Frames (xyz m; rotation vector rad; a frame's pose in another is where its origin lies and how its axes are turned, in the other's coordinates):
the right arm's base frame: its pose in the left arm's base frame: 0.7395 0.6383 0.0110 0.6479 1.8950 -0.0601
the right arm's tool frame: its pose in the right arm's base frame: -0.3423 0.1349 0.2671 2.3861 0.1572 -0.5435
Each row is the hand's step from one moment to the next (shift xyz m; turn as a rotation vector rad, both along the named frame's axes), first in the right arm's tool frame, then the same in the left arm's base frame.
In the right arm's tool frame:
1: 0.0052 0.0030 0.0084 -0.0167 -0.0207 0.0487
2: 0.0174 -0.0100 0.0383 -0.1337 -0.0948 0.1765
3: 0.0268 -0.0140 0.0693 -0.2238 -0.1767 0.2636
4: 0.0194 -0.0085 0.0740 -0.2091 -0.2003 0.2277
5: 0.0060 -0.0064 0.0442 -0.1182 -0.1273 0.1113
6: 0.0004 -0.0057 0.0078 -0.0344 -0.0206 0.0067
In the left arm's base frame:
1: -0.0095 -0.0036 -0.0017 -0.0295 -0.0149 0.0446
2: -0.0415 -0.0017 0.0119 -0.0634 -0.0748 0.2200
3: -0.0719 -0.0083 0.0218 -0.0827 -0.0972 0.3668
4: -0.0706 -0.0182 0.0247 -0.0655 -0.0560 0.3581
5: -0.0388 -0.0126 0.0191 -0.0245 -0.0132 0.2044
6: -0.0068 0.0009 0.0068 0.0143 -0.0043 0.0378

